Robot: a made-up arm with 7 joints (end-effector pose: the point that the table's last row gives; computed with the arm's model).
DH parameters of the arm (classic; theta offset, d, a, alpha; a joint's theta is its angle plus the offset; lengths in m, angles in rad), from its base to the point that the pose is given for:
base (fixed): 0 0.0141 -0.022 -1.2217
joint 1: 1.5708 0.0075 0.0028 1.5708
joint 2: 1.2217 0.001 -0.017 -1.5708
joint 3: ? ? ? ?
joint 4: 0 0.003 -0.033 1.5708
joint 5: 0 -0.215 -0.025 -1.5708
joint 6: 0 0.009 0.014 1.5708
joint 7: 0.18 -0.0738 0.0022 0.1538
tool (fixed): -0.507 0.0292 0 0
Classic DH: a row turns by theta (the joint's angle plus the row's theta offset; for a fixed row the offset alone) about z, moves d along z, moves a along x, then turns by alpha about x.
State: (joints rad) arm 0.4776 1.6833 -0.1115 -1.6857 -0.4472 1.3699 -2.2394
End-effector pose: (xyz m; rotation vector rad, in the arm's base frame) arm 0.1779 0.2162 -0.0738 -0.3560 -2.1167 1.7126
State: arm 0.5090 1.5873 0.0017 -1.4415 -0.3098 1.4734 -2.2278
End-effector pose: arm 0.1381 0.2749 -0.0588 -0.0923 -2.4313 1.9708
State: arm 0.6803 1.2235 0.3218 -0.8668 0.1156 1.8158 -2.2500
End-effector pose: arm -0.0742 0.3260 -0.0938 -0.8430 1.4106 -1.3493
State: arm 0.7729 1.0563 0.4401 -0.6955 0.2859 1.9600 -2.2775
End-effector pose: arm -0.1605 0.2868 -0.1181 -1.1291 0.9614 -1.0561
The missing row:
joint 3: -1.5708 -0.109 0.004 -1.5708
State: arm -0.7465 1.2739 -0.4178 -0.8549 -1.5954 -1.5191 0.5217
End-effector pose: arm 0.2212 0.1817 -0.0138 0.3913 -0.4990 -2.5615
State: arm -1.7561 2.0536 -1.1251 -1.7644 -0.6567 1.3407 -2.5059
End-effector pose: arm 0.1473 0.1017 0.2531 1.1424 2.6337 -0.6740
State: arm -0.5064 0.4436 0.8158 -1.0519 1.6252 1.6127 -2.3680
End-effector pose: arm 0.2490 0.1370 -0.0785 0.4842 -1.9622 -1.4067
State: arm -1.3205 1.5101 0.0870 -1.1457 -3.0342 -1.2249 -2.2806
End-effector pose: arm 0.1308 0.1651 0.2364 0.7473 -1.5332 1.1406
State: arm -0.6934 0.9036 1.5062 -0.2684 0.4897 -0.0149 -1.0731
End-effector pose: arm 0.1792 0.2820 -0.1380 0.9761 -0.9443 0.7790
